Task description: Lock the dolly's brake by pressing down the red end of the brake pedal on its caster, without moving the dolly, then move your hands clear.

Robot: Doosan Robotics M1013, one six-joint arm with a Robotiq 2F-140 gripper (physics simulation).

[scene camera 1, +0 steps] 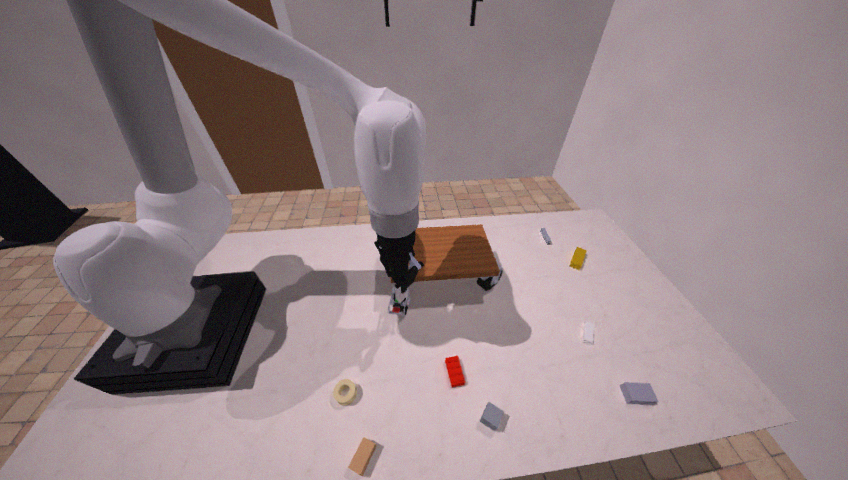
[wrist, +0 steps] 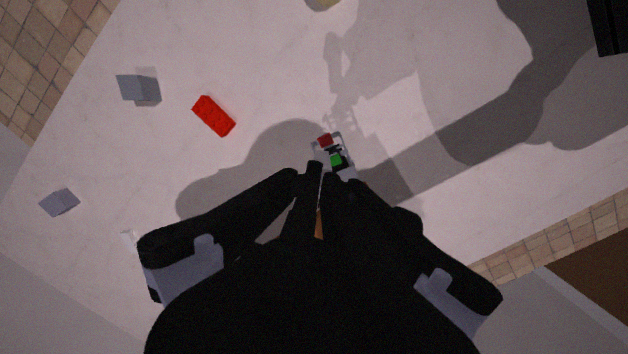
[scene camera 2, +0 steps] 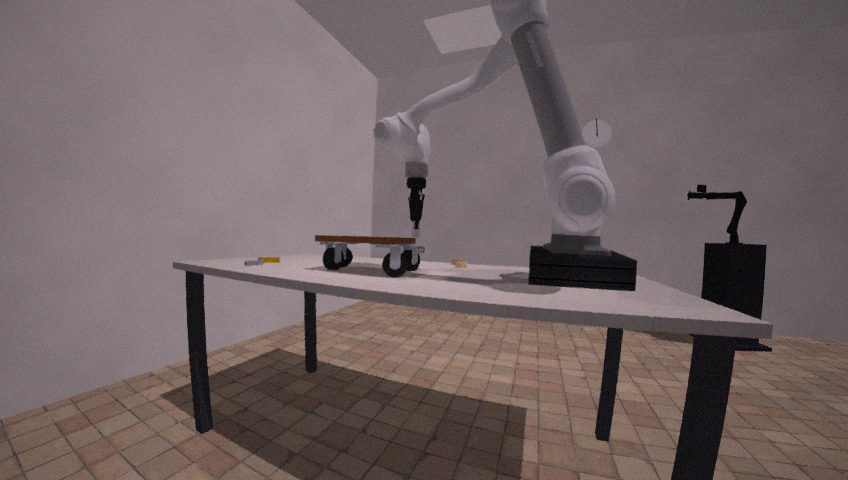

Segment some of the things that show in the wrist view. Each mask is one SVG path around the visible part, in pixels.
The gripper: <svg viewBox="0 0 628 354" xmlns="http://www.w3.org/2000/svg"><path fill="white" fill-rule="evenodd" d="M503 297L491 282L440 250L362 181L355 178L348 179L348 182L341 181L340 176L336 174L335 168L331 166L329 151L315 149L314 160L308 161L305 174L298 174L298 171L292 168L284 168L207 213L146 233L137 242L137 251L151 299L156 303L162 303L164 310L158 316L149 332L144 354L480 354L472 340L477 329L503 301ZM317 203L318 208L320 206L323 240L314 237ZM296 197L279 238L264 243L236 260Z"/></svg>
A dolly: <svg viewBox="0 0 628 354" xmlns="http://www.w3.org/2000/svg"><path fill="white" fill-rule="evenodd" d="M263 244L253 242L235 261ZM316 212L314 237L323 240L320 210ZM393 207L396 212L423 234L423 223L418 214L400 206ZM311 143L310 146L314 154L314 149L317 145L324 148L324 151L329 151L331 166L335 168L336 174L340 176L341 181L348 182L348 179L354 178L360 180L355 170L355 164L350 158L339 131L332 134L326 133L319 136L317 141ZM333 138L339 136L343 144L333 145Z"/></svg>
A red brick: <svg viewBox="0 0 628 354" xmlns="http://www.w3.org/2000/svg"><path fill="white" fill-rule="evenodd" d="M201 95L191 110L220 137L227 136L237 123L209 96Z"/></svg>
A lavender block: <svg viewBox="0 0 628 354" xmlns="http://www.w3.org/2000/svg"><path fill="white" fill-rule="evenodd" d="M81 201L68 188L51 193L37 204L51 217L56 217L80 204Z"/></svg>
